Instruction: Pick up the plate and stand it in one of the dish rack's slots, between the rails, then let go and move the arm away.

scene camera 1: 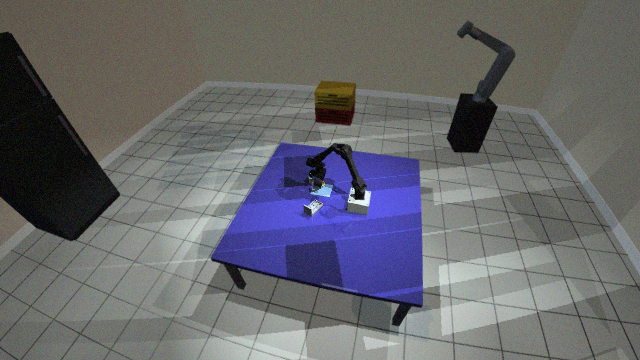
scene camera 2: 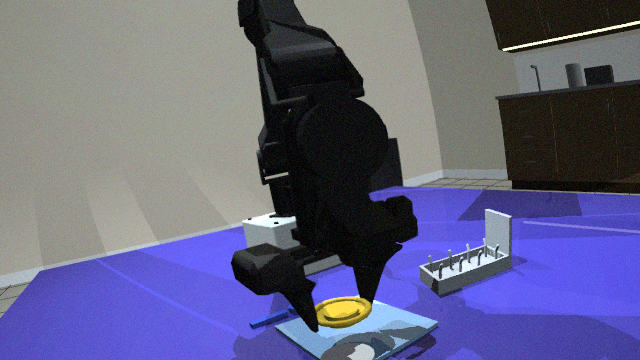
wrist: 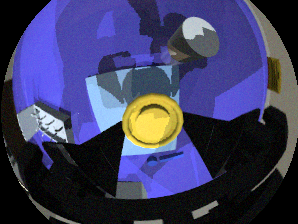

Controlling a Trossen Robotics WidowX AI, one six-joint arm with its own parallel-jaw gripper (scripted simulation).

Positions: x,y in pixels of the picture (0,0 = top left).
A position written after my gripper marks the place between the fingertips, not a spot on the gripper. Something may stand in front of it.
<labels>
My gripper [scene camera 2: 341,319] holds a yellow plate [scene camera 2: 344,312].
</labels>
